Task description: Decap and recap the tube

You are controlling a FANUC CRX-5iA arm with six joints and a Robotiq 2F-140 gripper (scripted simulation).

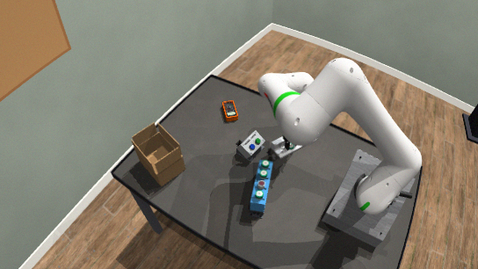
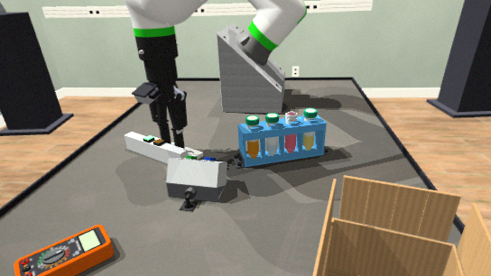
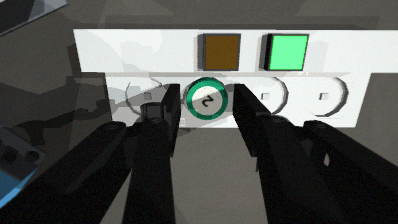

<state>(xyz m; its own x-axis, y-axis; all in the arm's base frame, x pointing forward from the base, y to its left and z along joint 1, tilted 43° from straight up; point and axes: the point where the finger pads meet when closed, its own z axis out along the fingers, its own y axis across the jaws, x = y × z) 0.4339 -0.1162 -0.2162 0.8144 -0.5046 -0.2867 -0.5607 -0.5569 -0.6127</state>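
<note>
Right now my hand is 27 cm to the right of the cap 3, 7 cm below it and 4 cm short of it. The rest, counted from my hand: cap 2: 3 cm below; then green key: 15 cm ahead, 8 cm to the left, 2 cm above; then key housing: 17 cm ahead, 10 cm to the left, 1 cm above.
</note>
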